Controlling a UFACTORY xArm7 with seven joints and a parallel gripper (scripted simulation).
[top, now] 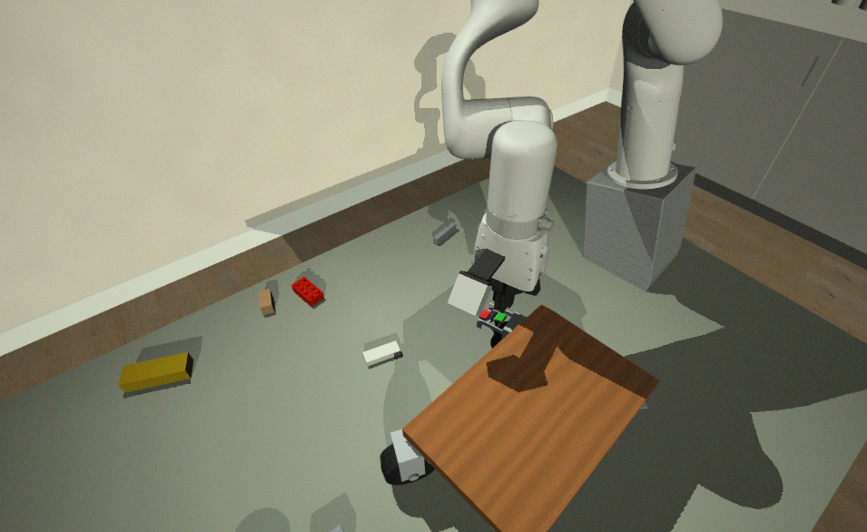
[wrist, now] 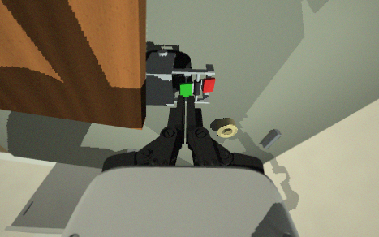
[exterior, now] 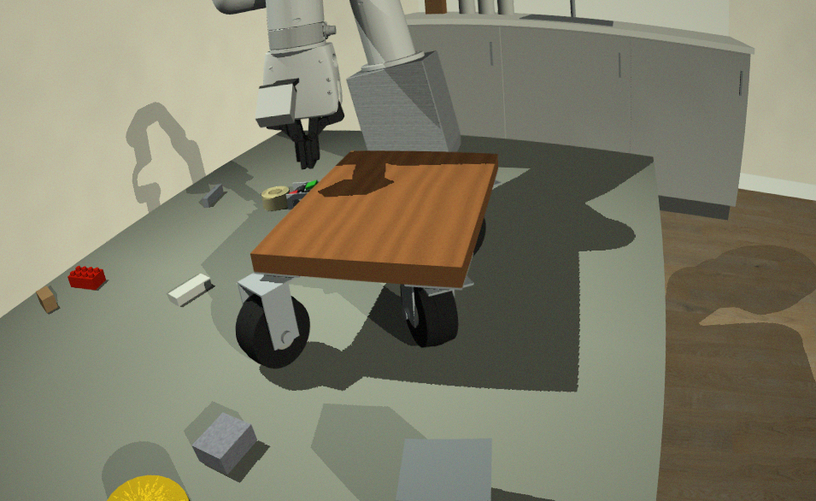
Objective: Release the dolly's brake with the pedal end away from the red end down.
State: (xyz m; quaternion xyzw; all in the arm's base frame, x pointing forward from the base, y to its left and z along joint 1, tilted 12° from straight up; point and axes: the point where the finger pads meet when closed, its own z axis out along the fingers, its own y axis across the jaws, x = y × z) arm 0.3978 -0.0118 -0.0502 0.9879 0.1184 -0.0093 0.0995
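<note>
The brake pedal lies 60 mm below my hand and 10 mm to the right of it. From my hand the other things lie so: white block 160 mm ahead, 130 mm to the right, 130 mm below; then grey block 290 mm to the right, 150 mm behind, 130 mm below; then red brick 350 mm to the right, 180 mm ahead, 120 mm below.
</note>
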